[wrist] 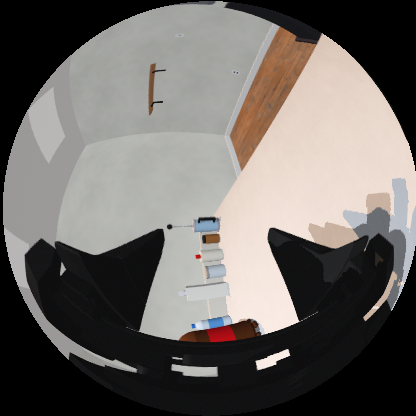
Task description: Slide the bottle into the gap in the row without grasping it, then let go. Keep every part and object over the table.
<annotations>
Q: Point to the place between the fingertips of my gripper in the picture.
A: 217,234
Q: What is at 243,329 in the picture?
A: A brown bottle.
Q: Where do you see a pale strip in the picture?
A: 217,307
</annotations>
